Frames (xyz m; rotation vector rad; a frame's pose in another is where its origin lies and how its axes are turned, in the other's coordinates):
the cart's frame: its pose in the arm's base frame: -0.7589 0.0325 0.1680 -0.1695 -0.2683 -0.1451
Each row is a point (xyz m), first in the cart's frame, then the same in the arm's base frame.
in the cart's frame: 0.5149 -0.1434 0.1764
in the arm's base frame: -0.3356 -0.1363 0.4983
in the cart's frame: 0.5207 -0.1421 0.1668
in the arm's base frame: -0.3274 -0.1375 0.4906
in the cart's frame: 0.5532 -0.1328 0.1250
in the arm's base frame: -0.2844 -0.1401 0.4584
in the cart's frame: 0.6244 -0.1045 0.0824
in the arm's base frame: -0.2011 -0.1289 0.4334
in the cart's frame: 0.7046 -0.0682 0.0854
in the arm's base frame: -0.1194 -0.1025 0.4530
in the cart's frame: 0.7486 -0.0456 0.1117
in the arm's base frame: -0.0803 -0.0809 0.4867
